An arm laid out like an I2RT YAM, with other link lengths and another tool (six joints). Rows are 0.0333 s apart.
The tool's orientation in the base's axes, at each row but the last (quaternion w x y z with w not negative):
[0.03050, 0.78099, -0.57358, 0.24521]
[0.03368, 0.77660, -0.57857, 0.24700]
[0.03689, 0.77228, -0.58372, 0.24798]
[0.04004, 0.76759, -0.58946, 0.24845]
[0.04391, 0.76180, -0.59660, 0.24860]
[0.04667, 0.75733, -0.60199, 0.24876]
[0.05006, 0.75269, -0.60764, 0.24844]
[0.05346, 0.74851, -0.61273, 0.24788]
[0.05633, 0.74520, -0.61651, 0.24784]
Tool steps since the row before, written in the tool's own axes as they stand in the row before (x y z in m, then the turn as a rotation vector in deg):
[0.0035, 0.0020, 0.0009, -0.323, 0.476, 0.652]
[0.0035, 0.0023, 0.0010, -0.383, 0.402, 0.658]
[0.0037, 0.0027, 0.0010, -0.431, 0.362, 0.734]
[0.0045, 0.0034, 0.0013, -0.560, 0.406, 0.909]
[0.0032, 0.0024, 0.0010, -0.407, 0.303, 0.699]
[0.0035, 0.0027, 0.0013, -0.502, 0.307, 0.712]
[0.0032, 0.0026, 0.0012, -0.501, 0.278, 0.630]
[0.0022, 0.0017, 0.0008, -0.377, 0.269, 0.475]
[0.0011, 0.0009, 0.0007, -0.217, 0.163, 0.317]
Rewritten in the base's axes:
[-0.0007, -0.0041, 0.0002, -0.278, -0.092, -0.819]
[-0.0010, -0.0042, 0.0001, -0.221, -0.017, -0.832]
[-0.0014, -0.0045, 0.0001, -0.168, 0.012, -0.910]
[-0.0019, -0.0055, 0.0000, -0.173, 0.051, -1.128]
[-0.0014, -0.0039, 0.0000, -0.121, 0.021, -0.855]
[-0.0016, -0.0043, -0.0002, -0.135, 0.099, -0.908]
[-0.0016, -0.0040, -0.0002, -0.133, 0.137, -0.830]
[-0.0011, -0.0027, -0.0001, -0.156, 0.088, -0.639]
[-0.0005, -0.0015, -0.0003, -0.085, 0.032, -0.407]

